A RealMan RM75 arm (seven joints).
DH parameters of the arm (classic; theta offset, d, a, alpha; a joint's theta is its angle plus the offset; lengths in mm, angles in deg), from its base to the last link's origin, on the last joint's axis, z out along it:
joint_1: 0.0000 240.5 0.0 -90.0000
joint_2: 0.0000 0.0 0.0 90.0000
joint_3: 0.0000 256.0 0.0 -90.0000
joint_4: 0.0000 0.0 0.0 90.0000
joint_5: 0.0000 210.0 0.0 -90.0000
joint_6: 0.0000 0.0 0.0 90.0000
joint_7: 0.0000 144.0 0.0 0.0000
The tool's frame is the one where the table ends.
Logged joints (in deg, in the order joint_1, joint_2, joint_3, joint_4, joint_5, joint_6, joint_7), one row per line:
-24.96 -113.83 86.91 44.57 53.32 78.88 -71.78
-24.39 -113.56 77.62 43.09 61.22 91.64 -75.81
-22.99 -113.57 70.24 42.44 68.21 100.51 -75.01
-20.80 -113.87 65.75 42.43 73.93 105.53 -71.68
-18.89 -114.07 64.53 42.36 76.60 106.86 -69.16
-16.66 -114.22 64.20 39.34 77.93 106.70 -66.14
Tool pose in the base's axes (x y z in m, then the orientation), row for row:
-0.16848 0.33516 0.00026 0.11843 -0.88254 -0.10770 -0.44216
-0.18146 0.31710 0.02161 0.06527 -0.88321 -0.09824 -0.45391
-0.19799 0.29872 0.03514 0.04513 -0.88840 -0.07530 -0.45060
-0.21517 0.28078 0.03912 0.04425 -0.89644 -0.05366 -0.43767
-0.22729 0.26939 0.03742 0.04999 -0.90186 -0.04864 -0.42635
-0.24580 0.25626 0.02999 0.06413 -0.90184 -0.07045 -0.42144
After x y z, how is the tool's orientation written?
As a quaternion, w x y z.
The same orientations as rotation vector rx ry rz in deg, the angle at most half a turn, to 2 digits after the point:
-147.89 -18.05 -74.10
-152.69 -16.98 -78.47
-155.47 -13.18 -78.86
-156.97 -9.40 -76.64
-157.36 -8.49 -74.39
-156.02 -12.19 -72.91

